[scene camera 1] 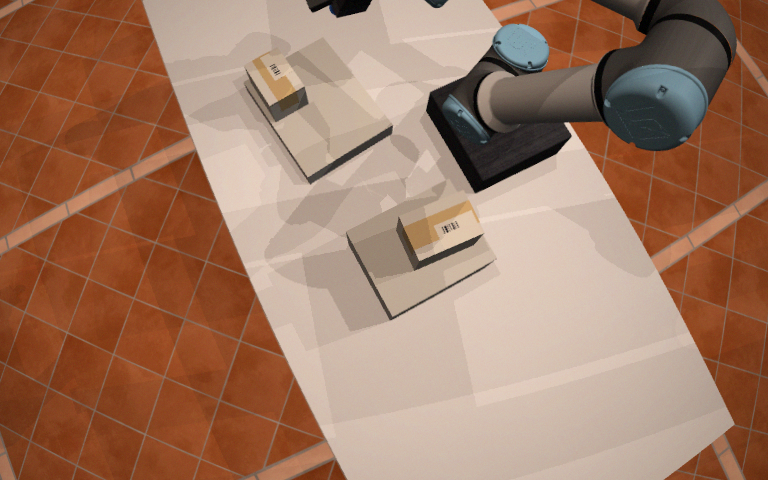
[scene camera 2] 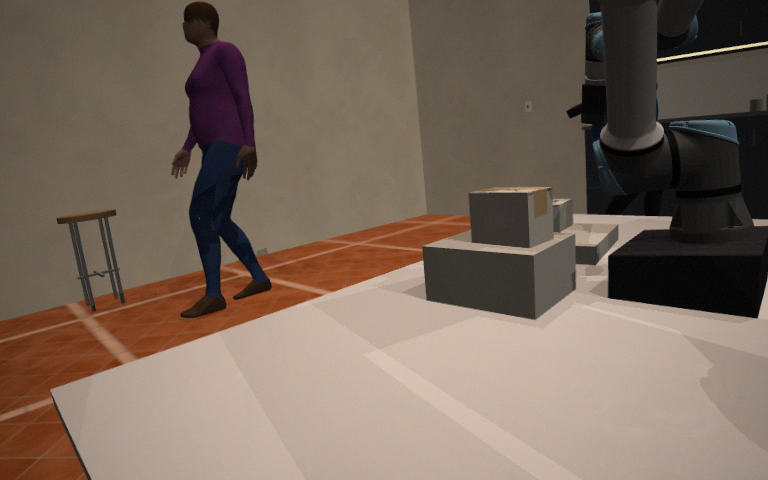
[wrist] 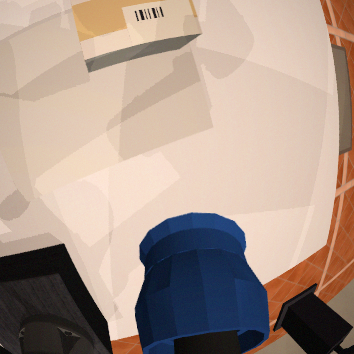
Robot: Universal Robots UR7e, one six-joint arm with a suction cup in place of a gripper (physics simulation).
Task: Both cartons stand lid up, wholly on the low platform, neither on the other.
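Frame: origin at the arm's base, x ahead, y left, z up, level; centimetres.
Seen in the pictures: hand, tool point: [scene camera 2: 597, 136] [wrist: 193, 254]; arm's base, link origin: [scene camera 2: 710, 235] [wrist: 55, 338].
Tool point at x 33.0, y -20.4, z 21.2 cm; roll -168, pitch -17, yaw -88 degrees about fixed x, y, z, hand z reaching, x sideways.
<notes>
Offsets run from my tool point to a thing's top centre. Level surfaces: height alone.
The smaller-looking carton {dx +16.4, dy -2.2, dz -18.5 cm} [scene camera 1: 275, 84] [scene camera 2: 564, 215] [wrist: 145, 22] stands upright, tape and barcode on top, near one corner of the low platform {dx +8.8, dy +3.7, dz -26.7 cm} [scene camera 1: 345, 124] [scene camera 2: 590, 252] [wrist: 165, 130]; its far bottom edges are hidden. The other carton {dx -3.3, dy +47.1, dz -9.1 cm} [scene camera 1: 444, 229] [scene camera 2: 501, 217] stands upright, tape and barcode on top, on the taller platform {dx -0.2, dy +47.5, dz -19.5 cm} [scene camera 1: 396, 294] [scene camera 2: 481, 277]. The cartons are apart. My gripper, a blue suction cup [scene camera 1: 333, 9] [wrist: 192, 230], is open with nothing on it. It hangs beyond the low platform in scene camera 1, at the top edge, clear of both cartons.
The arm's black base block [scene camera 1: 509, 152] [scene camera 2: 679, 280] [wrist: 45, 280] stands on the white table {dz -31.5 cm} [scene camera 1: 538, 350] [scene camera 2: 339, 418], to the right of the platforms. A person [scene camera 2: 220, 113] and a stool [scene camera 2: 86, 216] are on the tiled floor beyond the table.
</notes>
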